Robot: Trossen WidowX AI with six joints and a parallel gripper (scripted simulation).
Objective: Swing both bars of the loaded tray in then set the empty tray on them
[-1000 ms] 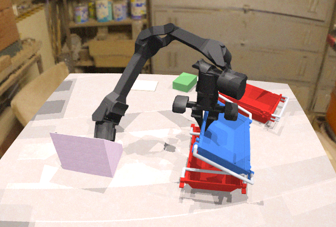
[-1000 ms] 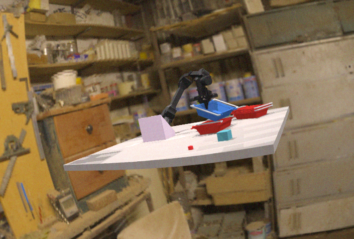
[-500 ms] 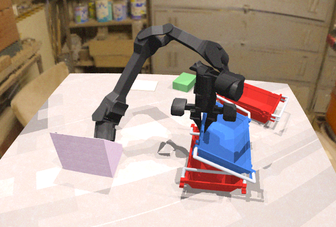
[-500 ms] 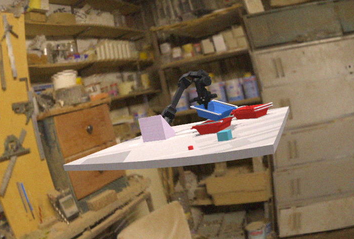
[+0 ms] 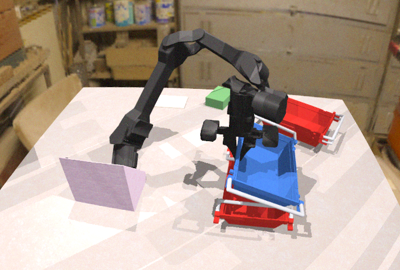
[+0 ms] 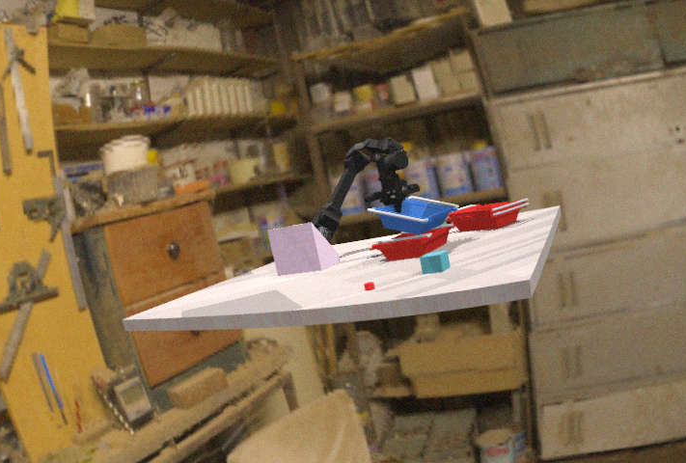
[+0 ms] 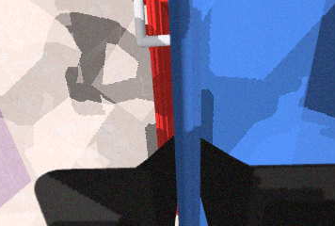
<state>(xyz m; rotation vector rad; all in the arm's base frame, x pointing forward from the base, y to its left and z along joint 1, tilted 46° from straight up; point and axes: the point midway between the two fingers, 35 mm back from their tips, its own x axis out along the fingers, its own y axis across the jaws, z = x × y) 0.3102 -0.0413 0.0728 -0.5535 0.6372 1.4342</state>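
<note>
My gripper tip is 80 mm short of the blue tray, 10 mm to the left of it and 10 mm below it. Also, from my gripper tip: teal cube 400 mm to the right, 250 mm ahead, 100 mm below.
</note>
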